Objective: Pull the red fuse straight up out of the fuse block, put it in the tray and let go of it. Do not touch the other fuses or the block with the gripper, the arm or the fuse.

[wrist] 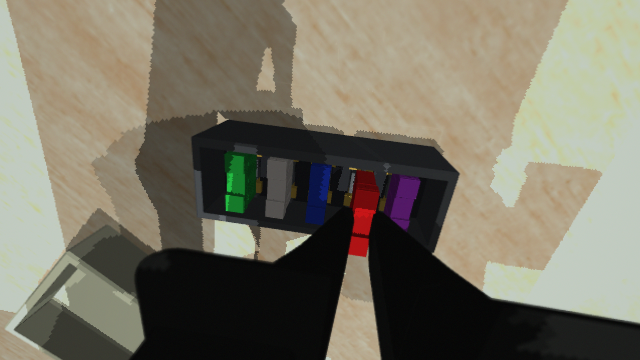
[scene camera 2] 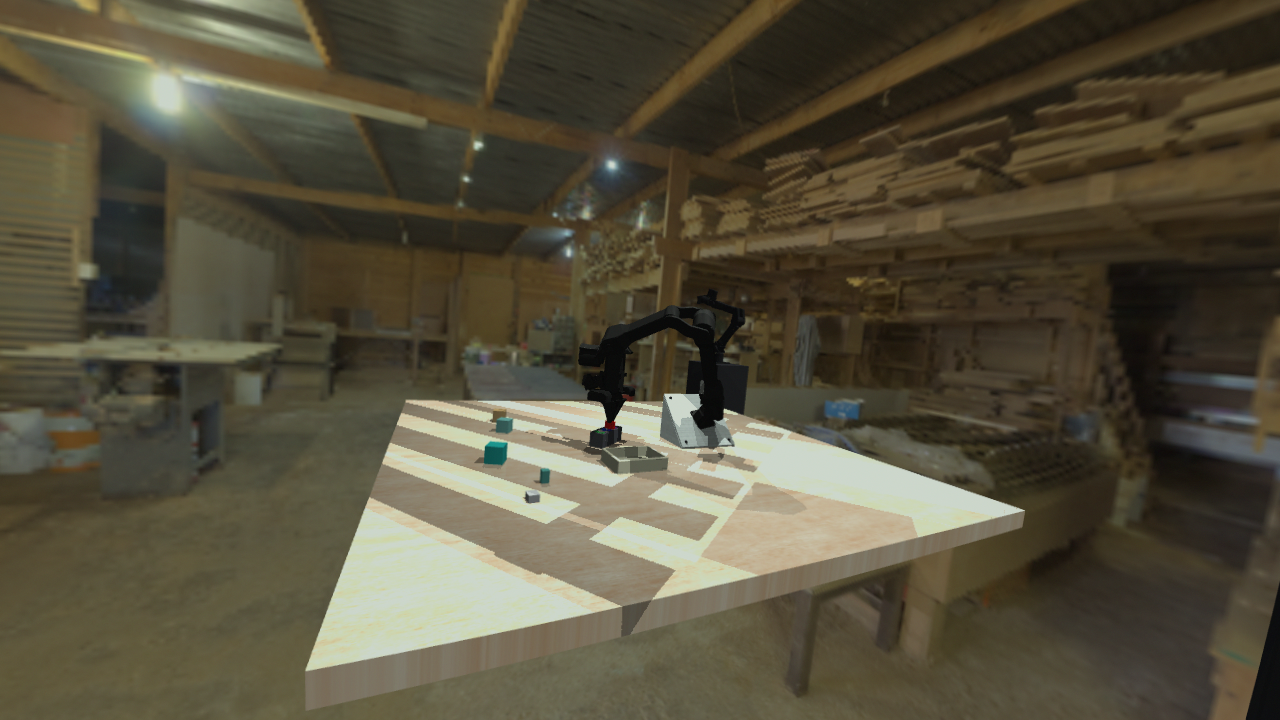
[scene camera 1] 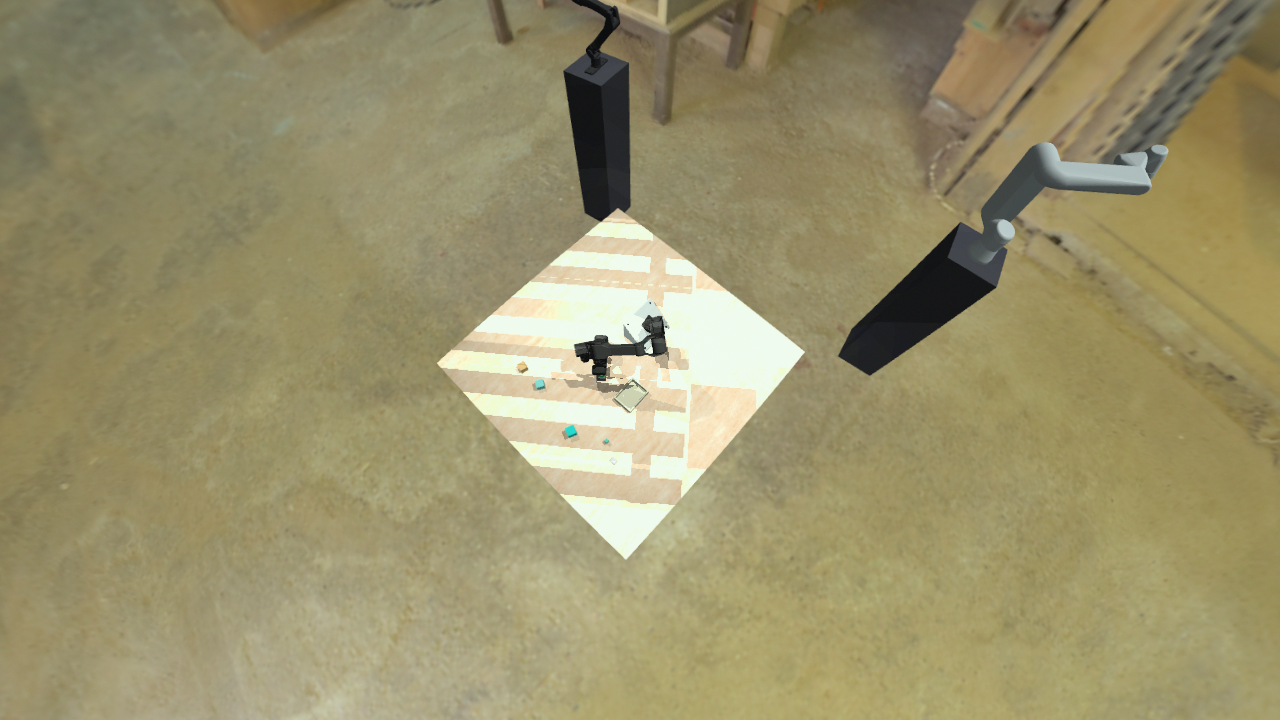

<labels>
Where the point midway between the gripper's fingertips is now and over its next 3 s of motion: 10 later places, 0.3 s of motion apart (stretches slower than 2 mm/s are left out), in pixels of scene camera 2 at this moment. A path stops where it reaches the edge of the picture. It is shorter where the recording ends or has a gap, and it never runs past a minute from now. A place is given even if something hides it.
My gripper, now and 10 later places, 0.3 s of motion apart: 610, 422; 610, 421; 610, 419; 610, 418; 611, 415; 611, 412; 612, 411; 615, 415; 624, 421; 634, 426; 635, 429
</labels>
